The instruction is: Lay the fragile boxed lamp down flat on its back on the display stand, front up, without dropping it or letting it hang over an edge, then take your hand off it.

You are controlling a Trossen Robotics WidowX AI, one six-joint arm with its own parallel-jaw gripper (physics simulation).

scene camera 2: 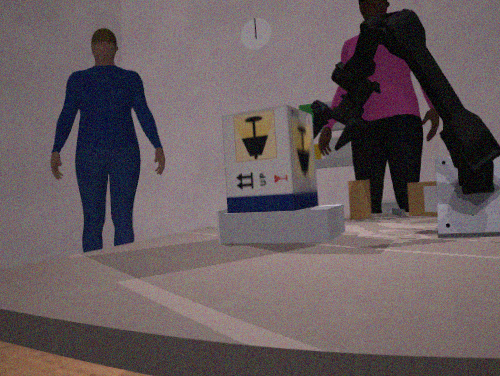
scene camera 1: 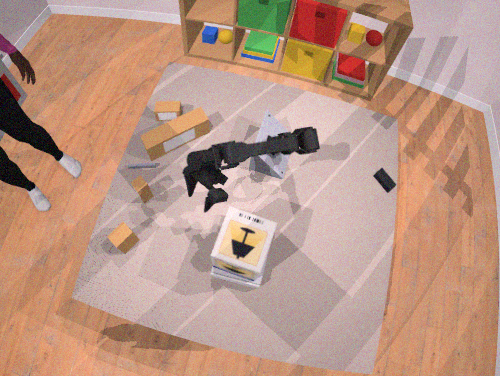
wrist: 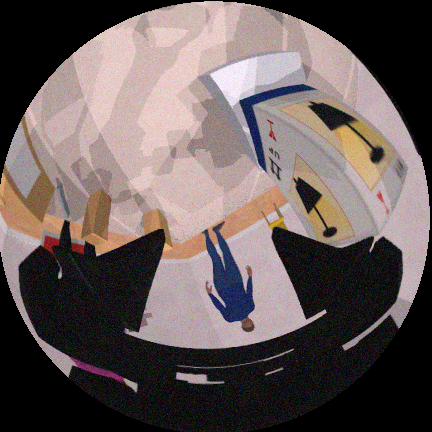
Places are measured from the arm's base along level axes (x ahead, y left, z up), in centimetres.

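Pixels of known places: gripper, fingertip midpoint: [scene camera 2: 323,144] [scene camera 1: 197,204] [wrist: 219,233]; arm's base at its link origin: [scene camera 2: 476,181].
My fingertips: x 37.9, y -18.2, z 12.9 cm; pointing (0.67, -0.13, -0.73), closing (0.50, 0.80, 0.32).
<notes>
For each thing: its middle in the pictures, then the offset to it from my fingertips.
- boxed lamp at the middle of its body: [wrist: 323,157] [scene camera 2: 271,161] [scene camera 1: 242,247] dx +8.7, dy +18.8, dz -4.8 cm
- long brown box at the middle of its body: [scene camera 1: 175,133] dx -34.0, dy -23.9, dz -18.0 cm
- grey rod at the middle of its body: [scene camera 2: 398,212] [wrist: 62,201] [scene camera 1: 141,165] dx -16.4, dy -34.3, dz -22.4 cm
- black block at the middle of its body: [scene camera 1: 384,180] dx -43.4, dy +75.0, dz -21.8 cm
The boxed lamp [scene camera 1: 244,245] [scene camera 2: 260,150] [wrist: 320,165] is a white box with yellow lamp pictures on its sides and top. It rests on the display stand [scene camera 1: 237,280] [scene camera 2: 280,227] [wrist: 260,75], a low pale grey block, with its dark blue band at the bottom. In scene camera 2 its base looks to lie within the stand's top. Its far sides are hidden. My gripper [scene camera 1: 199,202] [scene camera 2: 327,142] [wrist: 219,233] is open and empty. It hangs in the air beside the box, on the arm's side, apart from it; the box stands past the right finger in the wrist view.
A long brown box [scene camera 1: 175,134], smaller brown boxes [scene camera 1: 167,110] [scene camera 1: 142,189] [scene camera 1: 123,238] and a grey rod [scene camera 1: 143,165] lie at the left. A black block [scene camera 1: 384,180] lies at the right. The arm's base plate [scene camera 1: 272,126] [scene camera 2: 450,222] is behind the stand in scene camera 1.
</notes>
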